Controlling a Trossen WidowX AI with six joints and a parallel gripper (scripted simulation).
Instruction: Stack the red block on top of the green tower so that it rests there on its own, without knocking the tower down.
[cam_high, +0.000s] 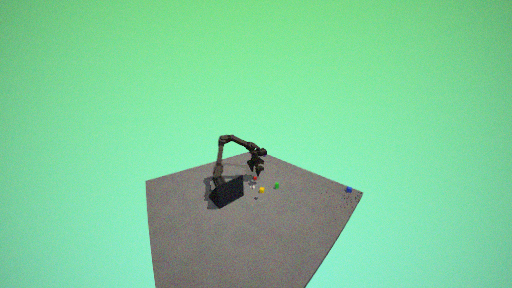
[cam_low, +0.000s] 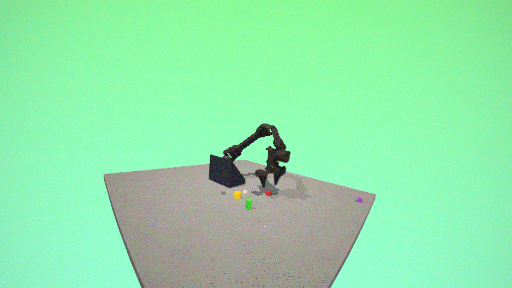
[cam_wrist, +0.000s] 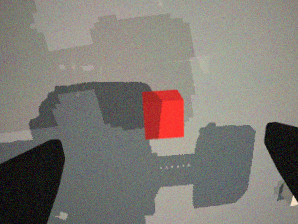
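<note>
Right now the red block is 40 mm below my gripper tip. The rest, counted from my gripper tip: purple block 430 mm ahead, 330 mm to the left, 40 mm below; small white block 100 mm behind, 90 mm to the right, 40 mm below; yellow block 170 mm to the right, 80 mm behind, 40 mm below.
</note>
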